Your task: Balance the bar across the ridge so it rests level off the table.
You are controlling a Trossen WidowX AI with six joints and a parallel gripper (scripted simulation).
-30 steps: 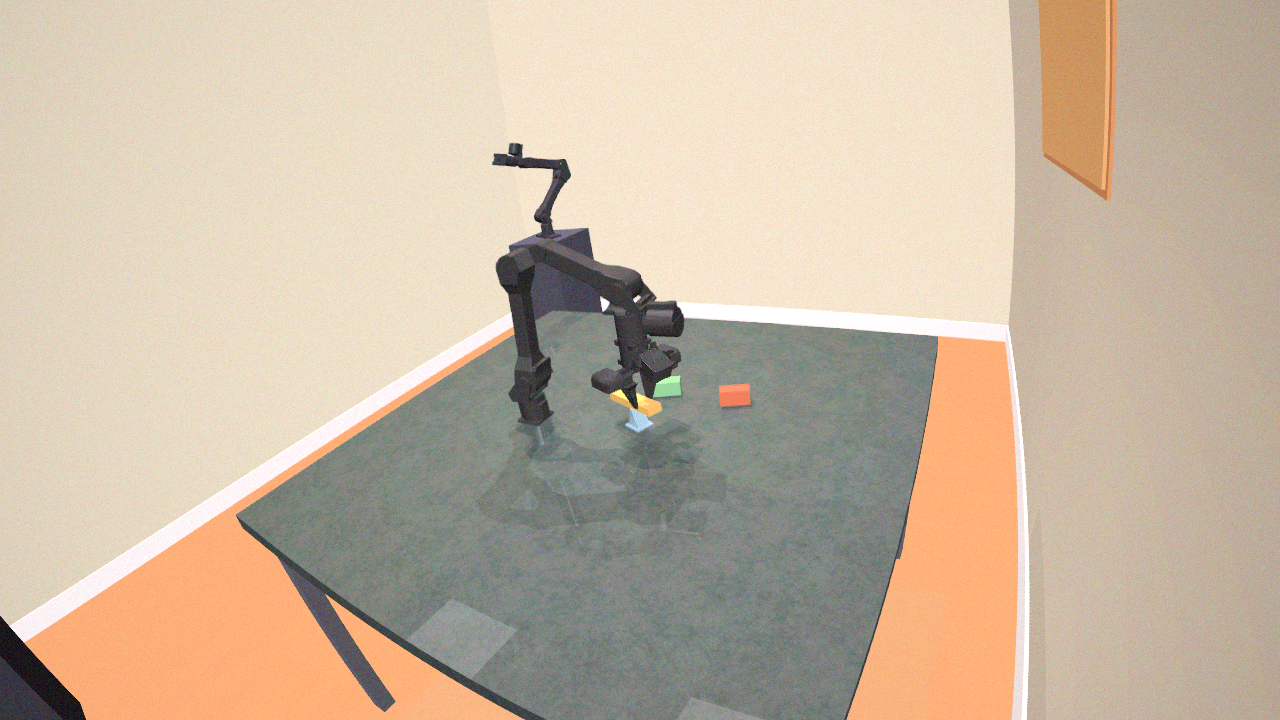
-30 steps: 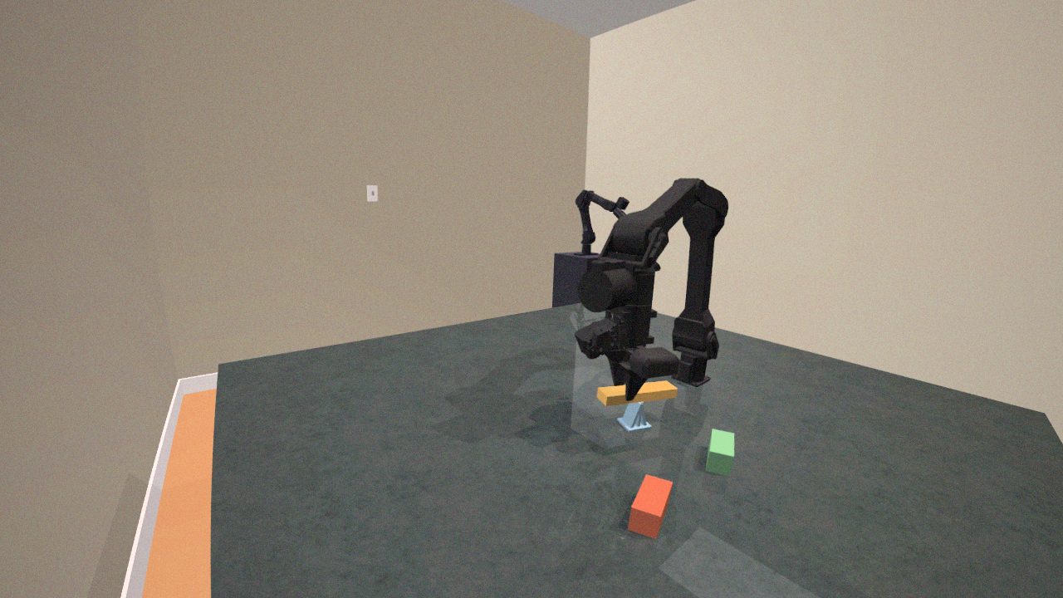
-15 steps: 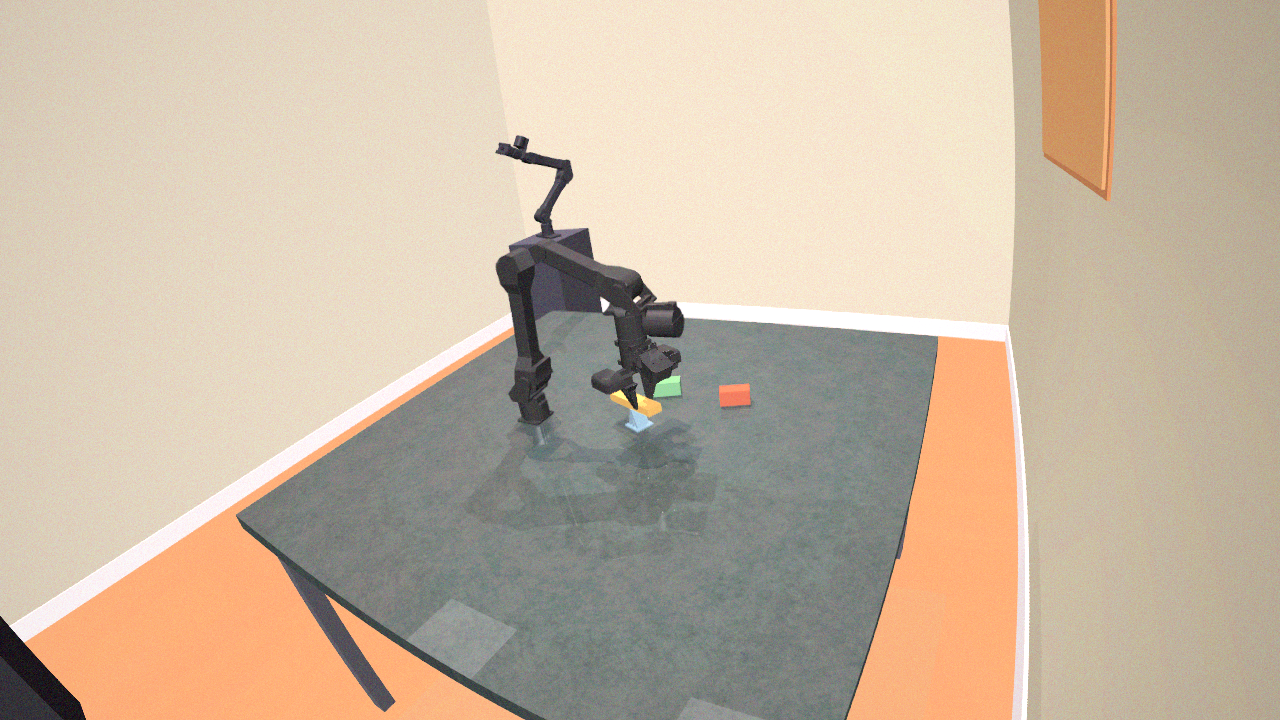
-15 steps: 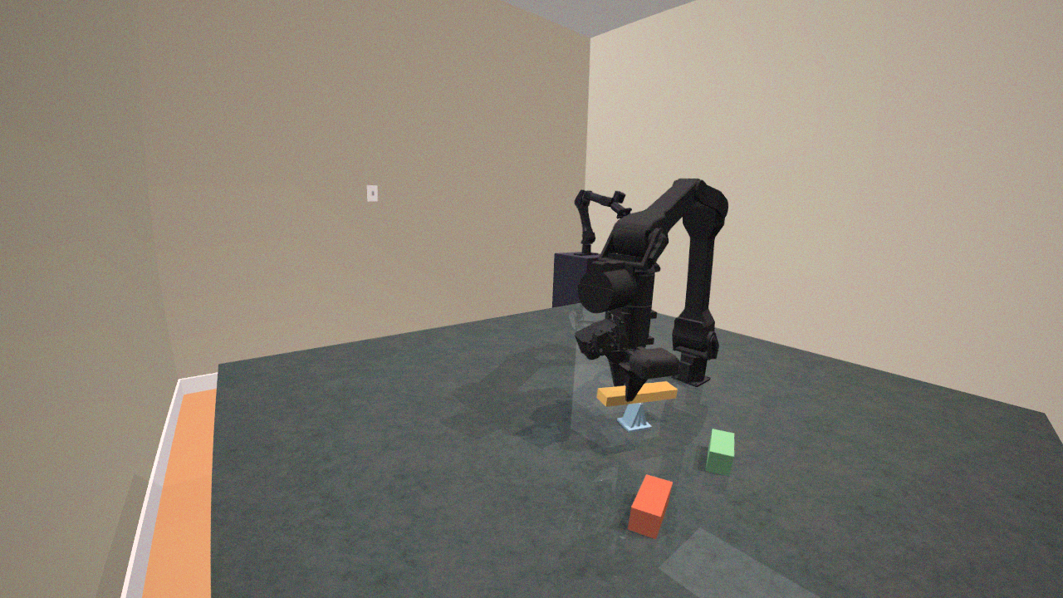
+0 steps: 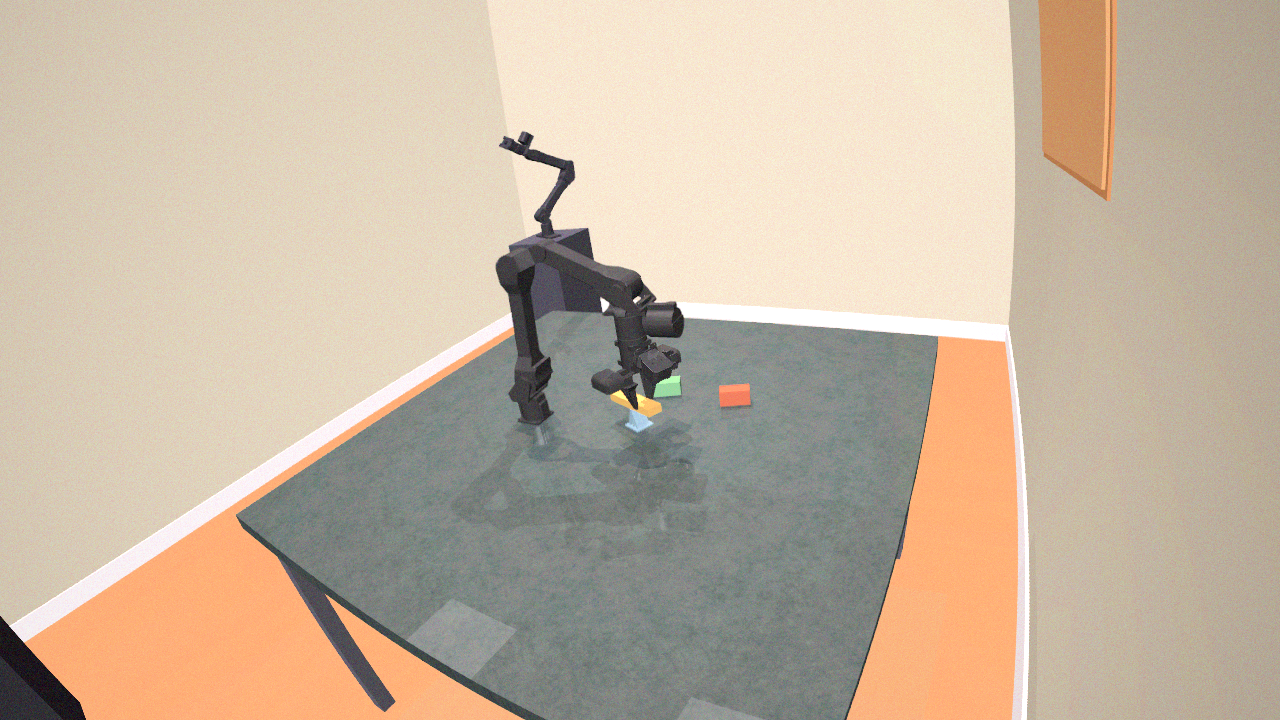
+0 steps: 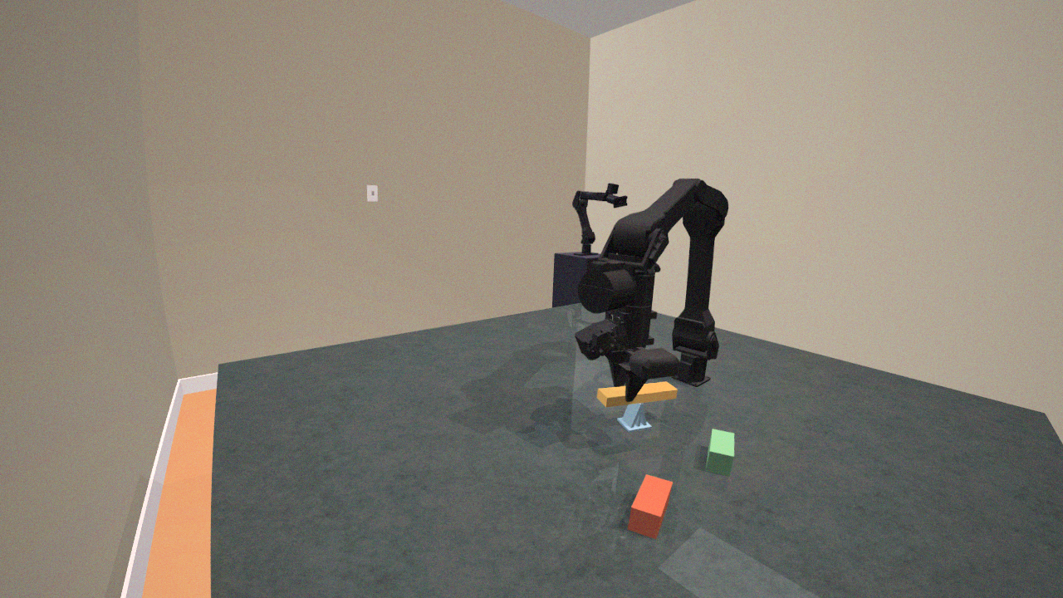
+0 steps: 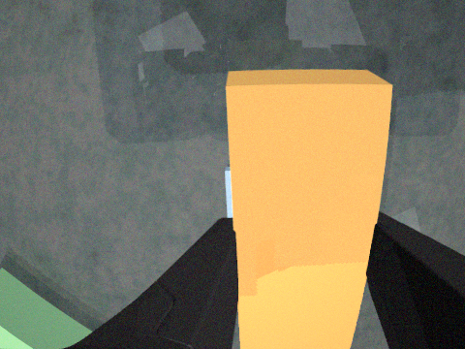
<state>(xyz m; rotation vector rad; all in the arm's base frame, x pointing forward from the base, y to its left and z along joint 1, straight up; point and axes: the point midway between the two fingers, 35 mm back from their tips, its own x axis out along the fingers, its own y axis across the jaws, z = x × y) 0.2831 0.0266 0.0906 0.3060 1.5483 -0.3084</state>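
My gripper tip is now 3 cm past the bar and 1 cm to the right of it. Round my gripper tip: red block: 14 cm ahead, 16 cm to the left, 4 cm below; green block: 4 cm behind, 16 cm to the left, 4 cm below.
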